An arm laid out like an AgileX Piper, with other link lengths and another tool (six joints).
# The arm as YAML. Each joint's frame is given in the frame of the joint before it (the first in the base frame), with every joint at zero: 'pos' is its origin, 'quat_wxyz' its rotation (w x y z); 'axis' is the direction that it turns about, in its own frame. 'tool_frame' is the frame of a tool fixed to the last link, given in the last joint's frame.
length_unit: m
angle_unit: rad
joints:
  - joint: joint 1
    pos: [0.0, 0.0, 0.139]
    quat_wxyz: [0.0, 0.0, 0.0, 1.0]
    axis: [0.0, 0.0, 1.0]
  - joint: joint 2
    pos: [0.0, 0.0, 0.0]
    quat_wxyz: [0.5, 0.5, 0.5, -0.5]
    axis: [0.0, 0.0, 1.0]
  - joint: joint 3
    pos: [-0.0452, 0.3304, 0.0]
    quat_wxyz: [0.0, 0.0, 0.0, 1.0]
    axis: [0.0, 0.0, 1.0]
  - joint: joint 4
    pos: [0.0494, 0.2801, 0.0]
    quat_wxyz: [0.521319, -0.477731, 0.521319, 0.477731]
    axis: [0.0, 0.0, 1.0]
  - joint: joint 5
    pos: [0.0, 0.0, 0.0]
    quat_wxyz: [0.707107, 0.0, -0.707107, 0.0]
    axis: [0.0, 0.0, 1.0]
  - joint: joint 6
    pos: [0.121, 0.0, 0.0]
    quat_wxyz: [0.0, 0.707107, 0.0, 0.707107]
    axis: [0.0, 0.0, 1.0]
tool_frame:
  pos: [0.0, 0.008, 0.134]
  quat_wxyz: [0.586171, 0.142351, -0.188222, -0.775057]
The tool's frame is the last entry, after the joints.
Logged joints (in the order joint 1, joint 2, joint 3, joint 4, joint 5, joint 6), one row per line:
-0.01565, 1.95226, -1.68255, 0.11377, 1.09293, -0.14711
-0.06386, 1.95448, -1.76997, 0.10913, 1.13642, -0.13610
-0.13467, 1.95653, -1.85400, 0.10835, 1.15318, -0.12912
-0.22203, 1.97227, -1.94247, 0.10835, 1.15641, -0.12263
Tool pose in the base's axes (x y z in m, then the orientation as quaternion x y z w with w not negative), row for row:
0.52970, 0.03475, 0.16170, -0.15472, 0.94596, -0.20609, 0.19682
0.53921, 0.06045, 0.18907, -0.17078, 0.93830, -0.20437, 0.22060
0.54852, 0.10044, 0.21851, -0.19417, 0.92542, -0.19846, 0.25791
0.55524, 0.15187, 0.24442, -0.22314, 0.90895, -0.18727, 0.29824
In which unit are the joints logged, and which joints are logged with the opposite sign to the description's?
The joints are logged in radians. Opposite sign: joint 1.
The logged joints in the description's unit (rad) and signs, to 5 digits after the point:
0.01565, 1.95226, -1.68255, 0.11377, 1.09293, -0.14711
0.06386, 1.95448, -1.76997, 0.10913, 1.13642, -0.13610
0.13467, 1.95653, -1.85400, 0.10835, 1.15318, -0.12912
0.22203, 1.97227, -1.94247, 0.10835, 1.15641, -0.12263

